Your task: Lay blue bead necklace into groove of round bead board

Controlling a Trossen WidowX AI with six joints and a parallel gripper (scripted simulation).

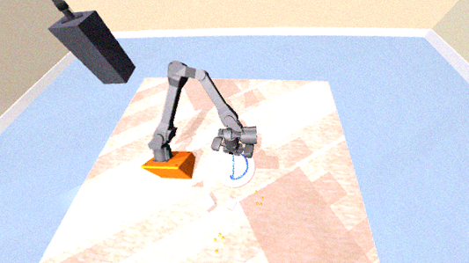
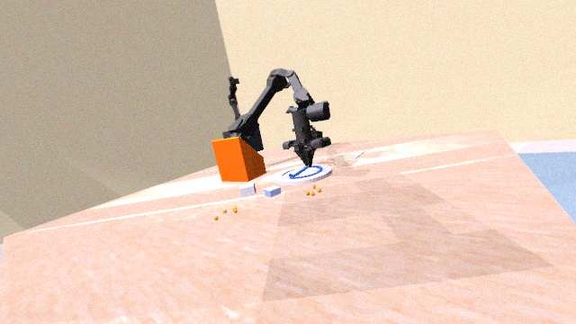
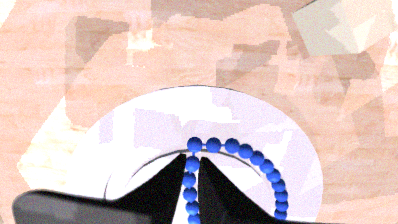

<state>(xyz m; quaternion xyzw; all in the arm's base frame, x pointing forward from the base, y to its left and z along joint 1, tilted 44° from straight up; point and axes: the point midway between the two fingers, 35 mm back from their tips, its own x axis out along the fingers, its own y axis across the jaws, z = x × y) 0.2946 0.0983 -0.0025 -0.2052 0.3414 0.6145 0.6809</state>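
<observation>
The round white bead board is 5 cm to the right of my gripper tip and 1 cm below it. From my gripper tip the other things lie so: white stick (12 cm ahead, 20 cm to the left, 1 cm below); light blue cube (22 cm to the right, 1 cm below); beige cube (9 cm ahead, 8 cm to the left).
</observation>
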